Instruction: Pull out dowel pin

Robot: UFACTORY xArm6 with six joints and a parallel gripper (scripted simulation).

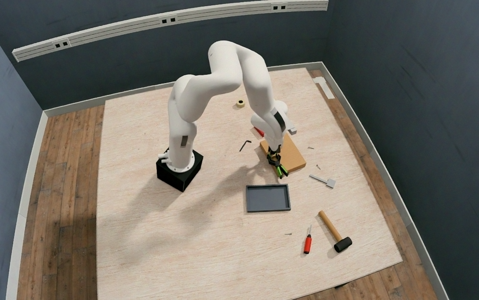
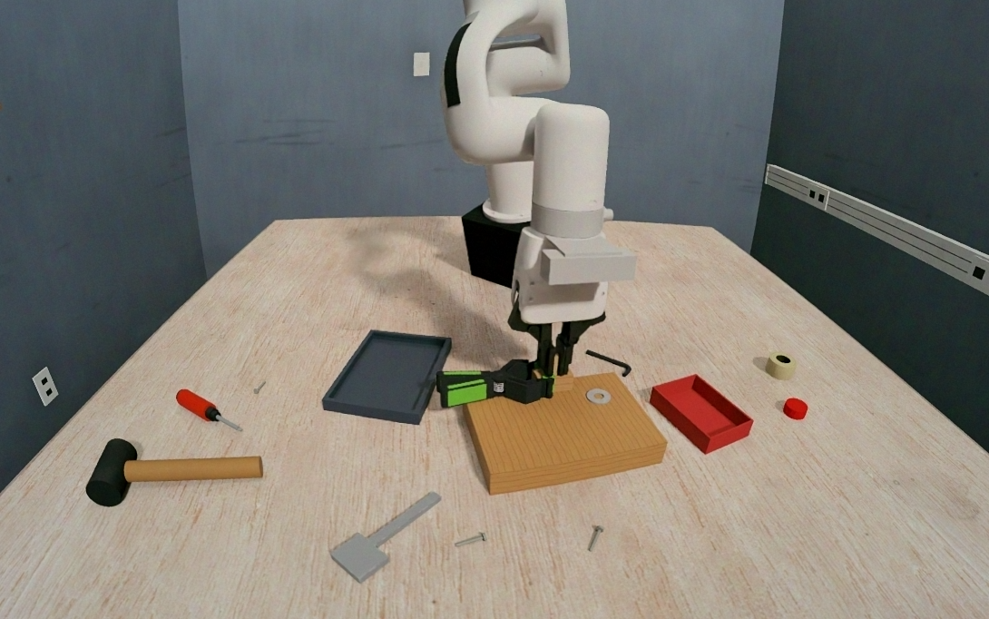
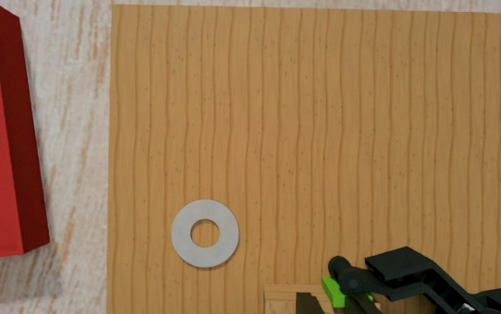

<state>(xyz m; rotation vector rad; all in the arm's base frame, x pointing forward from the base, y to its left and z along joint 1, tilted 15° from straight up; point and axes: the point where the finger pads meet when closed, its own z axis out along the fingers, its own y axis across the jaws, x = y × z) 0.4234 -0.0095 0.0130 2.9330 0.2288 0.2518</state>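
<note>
Right now my hand is 20 mm above the dowel pin. From my hand the other things lie so: small wooden block 40 mm below; then hex key 90 mm behind, 120 mm to the left, 80 mm below; then washer 20 mm ahead, 50 mm to the left, 50 mm below.
</note>
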